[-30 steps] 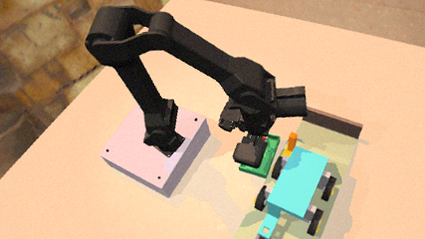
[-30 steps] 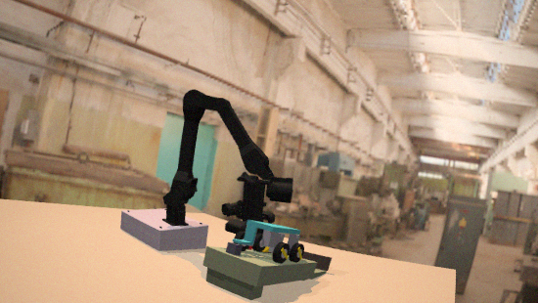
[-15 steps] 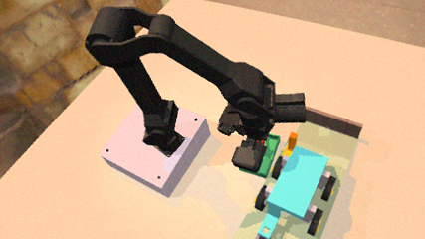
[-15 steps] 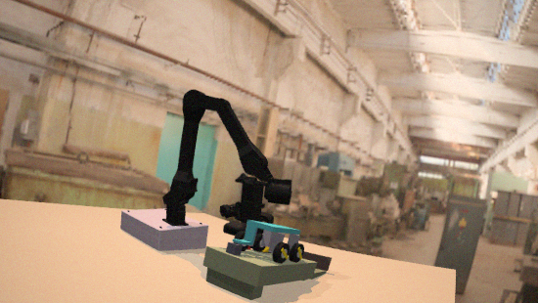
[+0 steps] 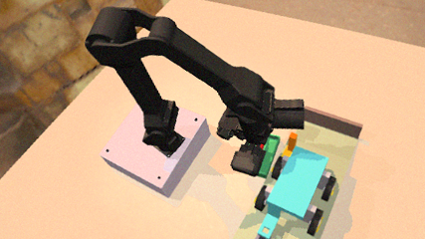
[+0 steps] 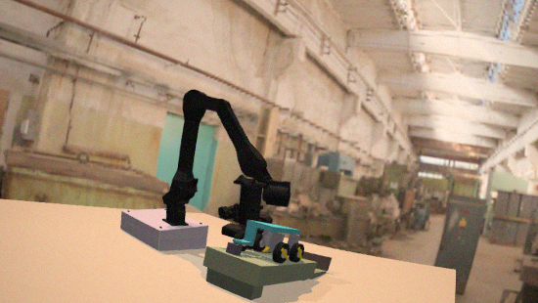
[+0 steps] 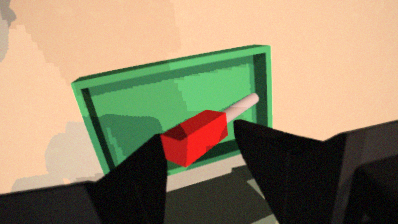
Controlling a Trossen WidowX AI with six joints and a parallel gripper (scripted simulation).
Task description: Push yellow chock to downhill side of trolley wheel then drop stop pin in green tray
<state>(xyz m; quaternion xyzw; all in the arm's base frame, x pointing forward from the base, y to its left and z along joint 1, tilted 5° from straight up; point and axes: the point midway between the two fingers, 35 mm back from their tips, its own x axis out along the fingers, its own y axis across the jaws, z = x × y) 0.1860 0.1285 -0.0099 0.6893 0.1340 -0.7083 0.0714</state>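
Now: the yellow chock 8 cm ahead of my gripper tip and 4 cm above it. The rest, counted from my gripper tip: dark ramp lip 10 cm ahead, 17 cm to the left, 1 cm below; then cyan trolley 15 cm ahead, 7 cm to the right, 7 cm above; then red-headed stop pin 1 cm behind, 1 cm to the left, 1 cm below.
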